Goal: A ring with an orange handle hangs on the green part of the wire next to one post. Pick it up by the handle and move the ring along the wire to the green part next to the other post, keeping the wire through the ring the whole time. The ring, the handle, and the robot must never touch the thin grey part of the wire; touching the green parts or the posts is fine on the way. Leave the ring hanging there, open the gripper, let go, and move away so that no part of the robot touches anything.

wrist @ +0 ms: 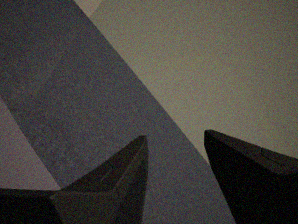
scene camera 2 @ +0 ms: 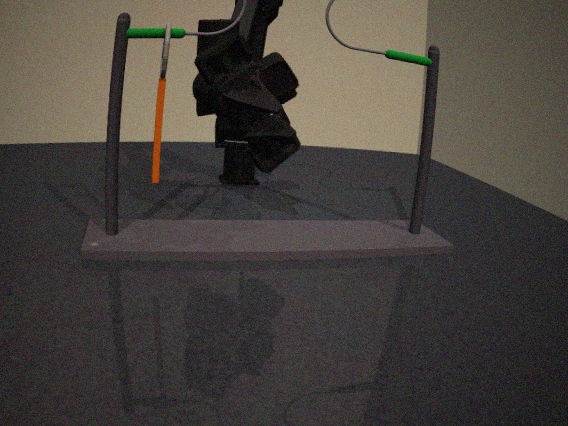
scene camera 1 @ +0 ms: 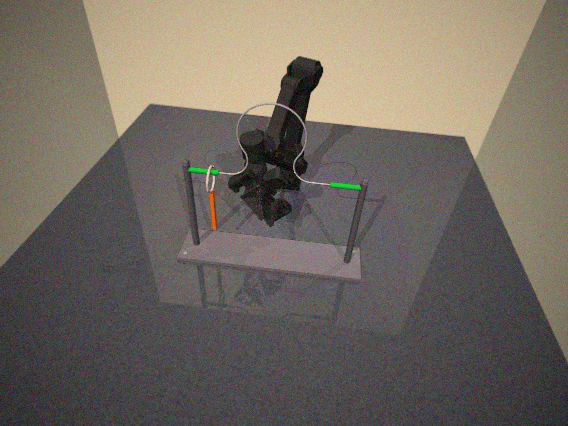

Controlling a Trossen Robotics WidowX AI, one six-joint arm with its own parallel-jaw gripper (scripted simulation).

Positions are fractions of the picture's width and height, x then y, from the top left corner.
Labels:
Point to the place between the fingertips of the gripper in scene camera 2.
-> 0.50,0.29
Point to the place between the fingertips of the gripper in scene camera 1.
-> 0.47,0.52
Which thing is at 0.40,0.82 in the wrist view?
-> The gripper.

